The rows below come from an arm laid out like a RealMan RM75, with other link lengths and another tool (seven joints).
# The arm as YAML. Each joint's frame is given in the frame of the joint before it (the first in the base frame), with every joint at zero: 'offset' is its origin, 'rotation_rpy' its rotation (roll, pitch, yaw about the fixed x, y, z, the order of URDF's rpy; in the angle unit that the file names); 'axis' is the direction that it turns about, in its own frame. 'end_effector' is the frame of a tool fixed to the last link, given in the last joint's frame.
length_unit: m
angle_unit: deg
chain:
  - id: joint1
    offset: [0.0, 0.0, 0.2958]
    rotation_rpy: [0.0, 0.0, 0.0]
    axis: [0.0, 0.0, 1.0]
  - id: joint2
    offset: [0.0, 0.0, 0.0]
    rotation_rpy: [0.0, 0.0, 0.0]
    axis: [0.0, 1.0, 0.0]
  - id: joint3
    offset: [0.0, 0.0, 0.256]
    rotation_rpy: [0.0, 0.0, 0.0]
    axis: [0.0, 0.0, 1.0]
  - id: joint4
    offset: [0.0, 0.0, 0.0]
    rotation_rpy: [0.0, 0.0, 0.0]
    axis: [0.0, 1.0, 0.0]
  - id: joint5
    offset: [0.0, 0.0, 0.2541]
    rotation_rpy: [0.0, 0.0, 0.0]
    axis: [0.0, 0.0, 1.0]
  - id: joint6
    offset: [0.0, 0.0, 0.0]
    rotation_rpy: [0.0, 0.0, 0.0]
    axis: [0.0, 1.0, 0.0]
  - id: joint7
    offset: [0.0, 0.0, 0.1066]
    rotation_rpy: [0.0, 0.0, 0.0]
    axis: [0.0, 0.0, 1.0]
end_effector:
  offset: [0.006, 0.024, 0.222]
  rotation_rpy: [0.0, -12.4, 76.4]
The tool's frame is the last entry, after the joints.
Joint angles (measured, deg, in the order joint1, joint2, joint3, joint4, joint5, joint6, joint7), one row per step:
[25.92, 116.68, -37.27, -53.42, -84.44, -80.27, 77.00]
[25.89, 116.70, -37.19, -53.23, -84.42, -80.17, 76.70]
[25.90, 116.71, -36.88, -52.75, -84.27, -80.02, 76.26]
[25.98, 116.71, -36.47, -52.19, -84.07, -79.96, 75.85]
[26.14, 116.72, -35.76, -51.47, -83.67, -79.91, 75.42]
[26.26, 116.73, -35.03, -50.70, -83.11, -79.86, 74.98]
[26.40, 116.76, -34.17, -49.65, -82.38, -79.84, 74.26]
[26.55, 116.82, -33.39, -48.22, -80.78, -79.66, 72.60]
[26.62, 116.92, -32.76, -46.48, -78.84, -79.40, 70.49]
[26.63, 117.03, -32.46, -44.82, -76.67, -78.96, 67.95]
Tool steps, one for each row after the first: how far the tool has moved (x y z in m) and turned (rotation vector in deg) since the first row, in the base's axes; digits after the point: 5 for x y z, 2 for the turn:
[0.00144, 0.00042, -0.00013, 0.17, -0.05, -0.12]
[0.00394, 0.00149, 0.00082, 0.54, 0.16, -0.42]
[0.00589, 0.00251, 0.00220, 0.90, 0.51, -0.65]
[0.00782, 0.00412, 0.00570, 1.51, 1.23, -0.96]
[0.00990, 0.00565, 0.00990, 2.21, 2.10, -1.29]
[0.01256, 0.00723, 0.01437, 3.08, 3.14, -1.64]
[0.01471, 0.00964, 0.02101, 4.76, 4.36, -1.75]
[0.01809, 0.01198, 0.02697, 6.63, 5.64, -1.97]
[0.02171, 0.01461, 0.03253, 8.77, 6.54, -2.15]

